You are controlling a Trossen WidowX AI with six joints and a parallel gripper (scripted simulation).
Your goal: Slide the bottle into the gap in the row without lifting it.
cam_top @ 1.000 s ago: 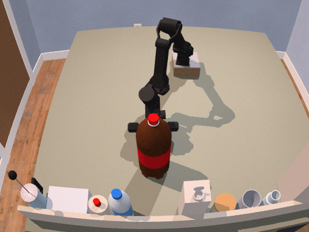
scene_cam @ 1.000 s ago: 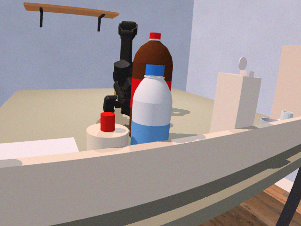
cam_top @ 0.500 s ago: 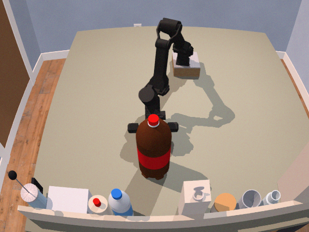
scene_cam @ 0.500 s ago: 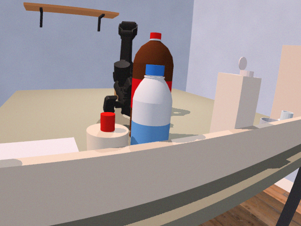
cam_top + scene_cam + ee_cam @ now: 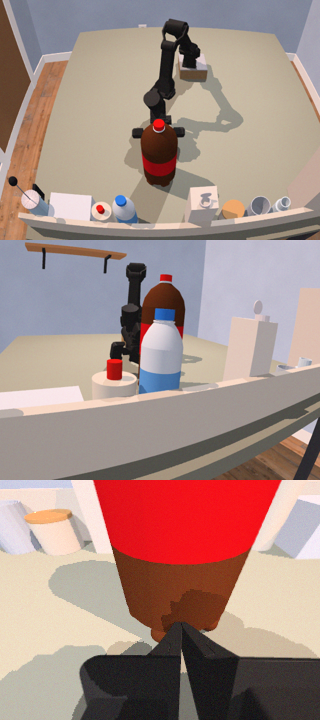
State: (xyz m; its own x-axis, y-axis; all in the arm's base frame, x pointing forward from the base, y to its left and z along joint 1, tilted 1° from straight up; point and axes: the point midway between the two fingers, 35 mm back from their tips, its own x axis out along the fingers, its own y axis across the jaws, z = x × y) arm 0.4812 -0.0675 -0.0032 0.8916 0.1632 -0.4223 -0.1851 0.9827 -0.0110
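Now: hand 8 cm short of the brown cola bottle, 2 cm to the right of it and 10 cm below it. The rest, counted from my hand: raised rail: 29 cm ahead, 20 cm to the left; blue-capped water bottle: 30 cm ahead, 5 cm to the right, 5 cm above; orange-lidded jar: 23 cm ahead, 29 cm to the left, 2 cm below.
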